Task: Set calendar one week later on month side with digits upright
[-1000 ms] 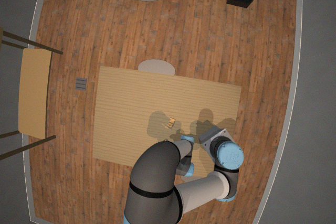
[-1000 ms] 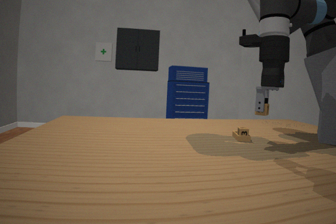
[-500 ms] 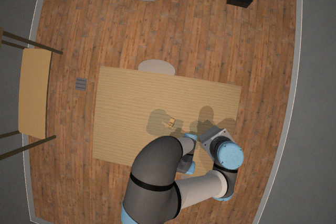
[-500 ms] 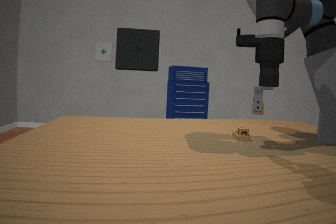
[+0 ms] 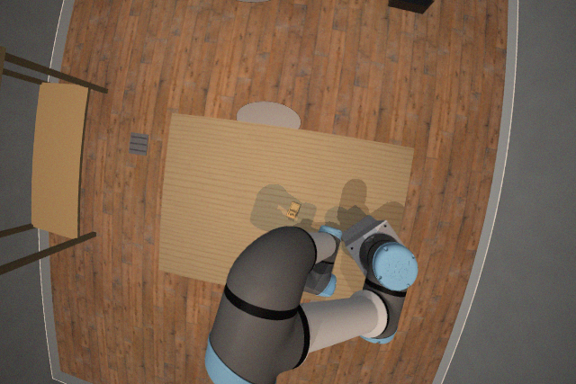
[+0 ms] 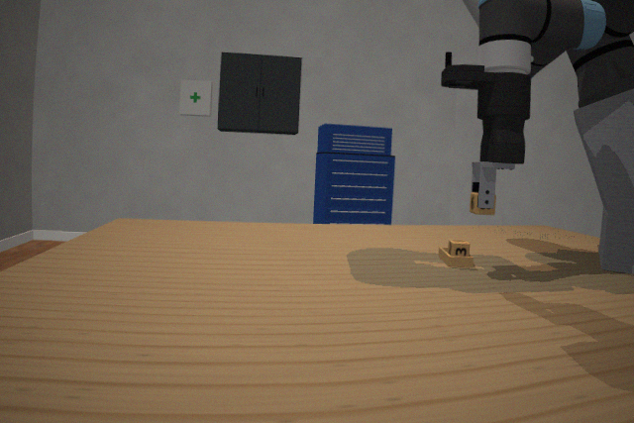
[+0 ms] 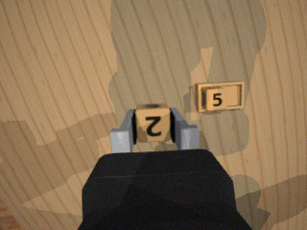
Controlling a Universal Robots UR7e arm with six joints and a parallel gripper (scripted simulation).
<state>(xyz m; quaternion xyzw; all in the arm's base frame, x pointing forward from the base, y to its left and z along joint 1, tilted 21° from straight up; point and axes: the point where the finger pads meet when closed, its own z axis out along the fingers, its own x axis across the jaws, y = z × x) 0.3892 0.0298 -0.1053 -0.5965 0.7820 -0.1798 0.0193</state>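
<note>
My gripper is now 30 mm past the wooden calendar tray, 100 mm to the left of it and 120 mm above it. From my hand the other things lie so: wooden date cube (10 mm below).
</note>
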